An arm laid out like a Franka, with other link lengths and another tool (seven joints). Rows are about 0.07 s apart.
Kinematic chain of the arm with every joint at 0, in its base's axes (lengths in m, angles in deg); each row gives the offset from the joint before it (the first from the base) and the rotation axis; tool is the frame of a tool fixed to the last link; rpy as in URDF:
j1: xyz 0 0 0.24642 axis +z
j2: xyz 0 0 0 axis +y
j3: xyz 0 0 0.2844 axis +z
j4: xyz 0.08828 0 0 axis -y
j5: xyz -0.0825 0 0.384 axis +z
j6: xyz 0 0 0 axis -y
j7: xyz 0.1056 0 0 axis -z
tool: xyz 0.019 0.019 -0.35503 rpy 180 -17 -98.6
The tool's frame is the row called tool.
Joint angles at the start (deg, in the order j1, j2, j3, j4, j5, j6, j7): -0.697, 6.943, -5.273, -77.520, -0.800, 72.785, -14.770
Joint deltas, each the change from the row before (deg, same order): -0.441, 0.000, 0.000, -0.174, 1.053, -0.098, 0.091; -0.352, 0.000, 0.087, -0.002, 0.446, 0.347, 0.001; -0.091, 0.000, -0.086, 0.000, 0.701, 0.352, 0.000; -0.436, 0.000, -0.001, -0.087, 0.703, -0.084, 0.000; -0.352, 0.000, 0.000, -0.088, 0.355, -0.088, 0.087; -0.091, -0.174, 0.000, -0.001, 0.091, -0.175, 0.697; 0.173, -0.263, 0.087, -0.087, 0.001, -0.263, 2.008; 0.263, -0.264, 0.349, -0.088, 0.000, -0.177, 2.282; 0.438, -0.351, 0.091, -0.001, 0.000, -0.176, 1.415; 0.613, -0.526, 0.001, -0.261, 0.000, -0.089, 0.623; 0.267, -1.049, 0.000, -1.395, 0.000, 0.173, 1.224; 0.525, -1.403, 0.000, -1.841, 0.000, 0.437, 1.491
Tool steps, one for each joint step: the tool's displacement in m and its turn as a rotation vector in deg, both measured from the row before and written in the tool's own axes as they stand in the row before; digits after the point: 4 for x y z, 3 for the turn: -0.0030, 0.0007, 0.0003, -0.215, -1.119, 0.153; 0.0001, -0.0022, -0.0009, 0.339, -0.451, 0.237; -0.0022, -0.0025, -0.0018, 0.415, -0.654, 0.098; -0.0006, 0.0006, 0.0003, -0.145, -0.773, 0.196; 0.0008, 0.0007, 0.0009, -0.214, -0.426, 0.283; 0.0006, 0.0012, -0.0012, -0.208, -0.118, 0.722; -0.0018, 0.0016, -0.0016, -0.604, 0.012, 1.637; -0.0047, 0.0011, -0.0025, -0.515, 0.064, 1.587; -0.0037, 0.0016, -0.0038, -0.111, 0.073, 0.884; -0.0047, 0.0027, -0.0038, 0.145, 0.080, 0.050; -0.0023, 0.0050, 0.0009, -0.461, -0.033, 0.871; -0.0043, 0.0056, 0.0004, -0.311, -0.015, 0.929
